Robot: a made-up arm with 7 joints.
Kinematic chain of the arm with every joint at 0, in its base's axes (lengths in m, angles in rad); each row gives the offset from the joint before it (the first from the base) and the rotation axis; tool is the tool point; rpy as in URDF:
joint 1: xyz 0 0 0.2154 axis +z
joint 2: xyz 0 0 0 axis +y
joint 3: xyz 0 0 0.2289 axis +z
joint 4: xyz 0.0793 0 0 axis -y
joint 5: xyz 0.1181 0 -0.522 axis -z
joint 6: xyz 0 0 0 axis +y
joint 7: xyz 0.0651 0 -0.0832 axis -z
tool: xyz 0 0 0 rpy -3.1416 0 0
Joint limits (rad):
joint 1: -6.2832..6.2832
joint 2: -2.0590..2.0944
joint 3: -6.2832..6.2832
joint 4: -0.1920..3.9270
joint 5: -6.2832..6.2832
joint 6: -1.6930..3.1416
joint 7: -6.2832..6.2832
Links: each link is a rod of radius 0.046 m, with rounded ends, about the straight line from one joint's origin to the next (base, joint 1, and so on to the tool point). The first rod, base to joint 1, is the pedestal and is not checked.
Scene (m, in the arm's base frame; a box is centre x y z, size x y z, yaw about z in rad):
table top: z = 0
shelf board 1: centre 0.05 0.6 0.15 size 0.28 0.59 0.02 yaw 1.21
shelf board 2: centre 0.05 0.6 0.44 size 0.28 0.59 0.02 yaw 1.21
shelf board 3: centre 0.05 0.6 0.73 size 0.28 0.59 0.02 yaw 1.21
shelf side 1: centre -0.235 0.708 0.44 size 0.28 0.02 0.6 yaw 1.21
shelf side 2: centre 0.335 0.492 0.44 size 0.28 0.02 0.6 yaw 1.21
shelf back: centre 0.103 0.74 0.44 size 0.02 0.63 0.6 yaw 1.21
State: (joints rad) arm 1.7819 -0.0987 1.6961 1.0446 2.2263 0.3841 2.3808
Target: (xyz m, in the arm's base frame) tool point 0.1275 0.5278 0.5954
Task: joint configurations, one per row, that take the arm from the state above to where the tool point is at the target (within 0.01 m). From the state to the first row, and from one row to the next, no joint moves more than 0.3 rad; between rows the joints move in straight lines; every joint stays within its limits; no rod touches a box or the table.
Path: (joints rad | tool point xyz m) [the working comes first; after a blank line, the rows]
Joints at the target: 0.8927 -0.6280 0.4254 1.0839 2.1815 0.1177 2.3808
Straight joint move there: touches shelf board 2, shelf side 1.

1: 1.7332 -0.2797 1.4391 0.9886 2.3011 0.3489 2.2660 | -0.6534 0.0091 0.2140
2: 1.6845 -0.4607 1.1820 0.9326 2.3759 0.3136 2.1511 | -0.6027 0.1986 0.2721
3: 1.6358 -0.6416 0.9250 0.8766 2.4507 0.2784 2.0363 | -0.4964 0.3397 0.3673
4: 1.5871 -0.8226 0.6680 0.8206 2.5255 0.2432 1.9215 | -0.3516 0.4158 0.4753
5: 1.5384 -1.0036 0.4110 0.7646 2.6003 0.2079 1.8066 | -0.1892 0.4254 0.5715
6: 1.3232 -0.8784 0.4158 0.8710 2.4607 0.1778 1.9980 | -0.0998 0.4803 0.5806
7: 1.1079 -0.7532 0.4206 0.9775 2.3211 0.1477 2.1894 | 0.0071 0.5164 0.5887
8: 0.8927 -0.6280 0.4254 1.0839 2.1815 0.1177 2.3808 | 0.1275 0.5278 0.5954

